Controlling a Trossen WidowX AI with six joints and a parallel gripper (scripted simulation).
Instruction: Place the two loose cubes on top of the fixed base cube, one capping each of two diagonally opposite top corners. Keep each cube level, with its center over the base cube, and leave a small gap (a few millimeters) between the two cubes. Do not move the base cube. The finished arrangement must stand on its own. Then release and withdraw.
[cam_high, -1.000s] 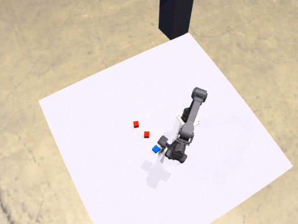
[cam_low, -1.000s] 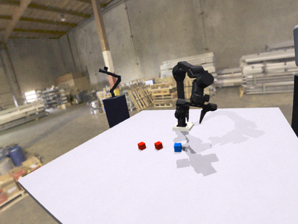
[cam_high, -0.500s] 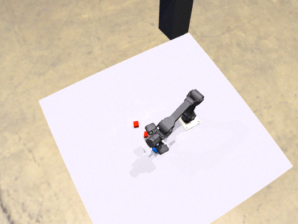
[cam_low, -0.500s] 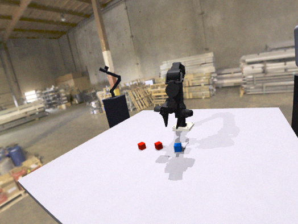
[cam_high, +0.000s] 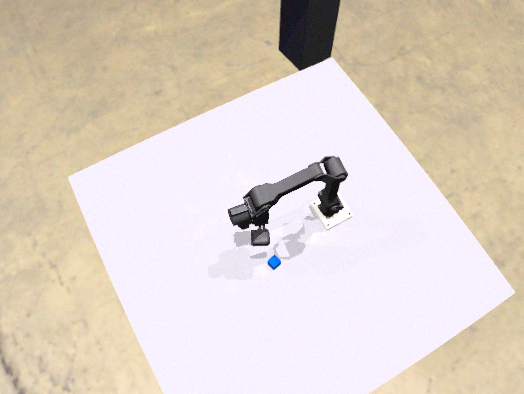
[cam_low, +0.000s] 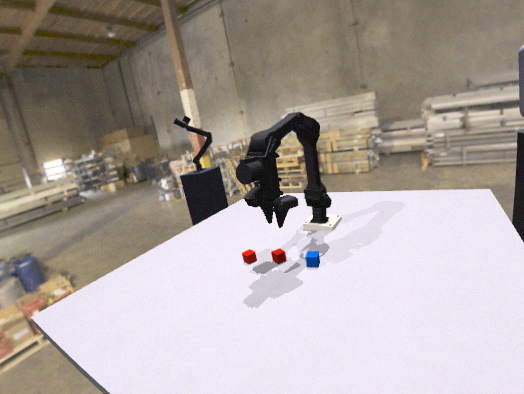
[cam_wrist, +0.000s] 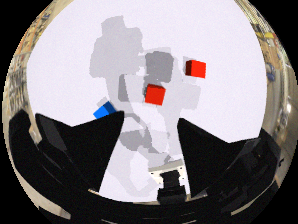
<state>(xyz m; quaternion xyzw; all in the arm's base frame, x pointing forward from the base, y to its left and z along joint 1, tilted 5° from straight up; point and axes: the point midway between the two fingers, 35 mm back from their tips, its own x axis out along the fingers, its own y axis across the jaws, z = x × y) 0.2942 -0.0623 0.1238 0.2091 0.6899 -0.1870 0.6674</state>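
The blue base cube is 10 mm ahead of my gripper tip, 110 mm to the left of it and 110 mm below it. Also, from my gripper tip: red cube (10 mm ahead, 110 mm to the right, 110 mm below).
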